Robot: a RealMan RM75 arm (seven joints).
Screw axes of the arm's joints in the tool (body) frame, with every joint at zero. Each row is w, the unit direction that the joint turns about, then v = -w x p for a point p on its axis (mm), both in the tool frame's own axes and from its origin. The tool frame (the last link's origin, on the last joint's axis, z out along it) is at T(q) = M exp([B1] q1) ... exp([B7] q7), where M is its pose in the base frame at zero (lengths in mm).
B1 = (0, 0, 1, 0, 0, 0)
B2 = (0, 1, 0, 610, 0, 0)
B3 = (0, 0, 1, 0, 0, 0)
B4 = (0, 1, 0, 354, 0, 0)
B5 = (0, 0, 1, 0, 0, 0)
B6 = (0, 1, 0, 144, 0, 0)
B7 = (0, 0, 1, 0, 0, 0)
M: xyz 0 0 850.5 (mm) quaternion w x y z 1 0 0 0
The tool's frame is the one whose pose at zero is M.
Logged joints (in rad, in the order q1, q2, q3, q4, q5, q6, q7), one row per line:
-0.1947 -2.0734 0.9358 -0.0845 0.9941 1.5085 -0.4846
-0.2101 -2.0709 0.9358 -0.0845 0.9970 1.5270 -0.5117
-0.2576 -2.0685 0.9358 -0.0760 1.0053 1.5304 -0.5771
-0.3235 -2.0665 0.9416 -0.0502 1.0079 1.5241 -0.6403
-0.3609 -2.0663 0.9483 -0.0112 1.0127 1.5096 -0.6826
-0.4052 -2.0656 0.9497 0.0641 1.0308 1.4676 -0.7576
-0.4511 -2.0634 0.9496 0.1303 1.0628 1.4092 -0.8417
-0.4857 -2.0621 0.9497 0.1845 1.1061 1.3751 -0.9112
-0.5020 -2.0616 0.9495 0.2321 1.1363 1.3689 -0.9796
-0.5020 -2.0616 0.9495 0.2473 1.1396 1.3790 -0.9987
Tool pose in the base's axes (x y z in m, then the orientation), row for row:
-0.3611 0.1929 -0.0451 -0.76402 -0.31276 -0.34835 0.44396
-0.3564 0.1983 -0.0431 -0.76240 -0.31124 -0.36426 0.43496
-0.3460 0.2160 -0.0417 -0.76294 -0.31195 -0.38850 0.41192
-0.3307 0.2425 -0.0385 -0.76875 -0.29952 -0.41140 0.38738
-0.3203 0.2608 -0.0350 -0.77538 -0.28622 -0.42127 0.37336
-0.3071 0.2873 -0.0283 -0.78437 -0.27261 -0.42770 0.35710
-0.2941 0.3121 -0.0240 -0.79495 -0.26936 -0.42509 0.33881
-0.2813 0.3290 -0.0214 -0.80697 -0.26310 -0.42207 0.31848
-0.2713 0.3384 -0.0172 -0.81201 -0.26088 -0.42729 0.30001
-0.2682 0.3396 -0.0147 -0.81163 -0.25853 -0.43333 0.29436
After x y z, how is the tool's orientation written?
As a quaternion, x y z w.
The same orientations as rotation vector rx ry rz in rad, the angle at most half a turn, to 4 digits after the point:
-1.8942 -0.7754 -0.8637
-1.8979 -0.7748 -0.9068
-1.9194 -0.7848 -0.9774
-1.9562 -0.7622 -1.0469
-1.9862 -0.7332 -1.0791
-2.0248 -0.7037 -1.1041
-2.0703 -0.7015 -1.1071
-2.1226 -0.6920 -1.1102
-2.1554 -0.6925 -1.1342
-2.1605 -0.6882 -1.1535

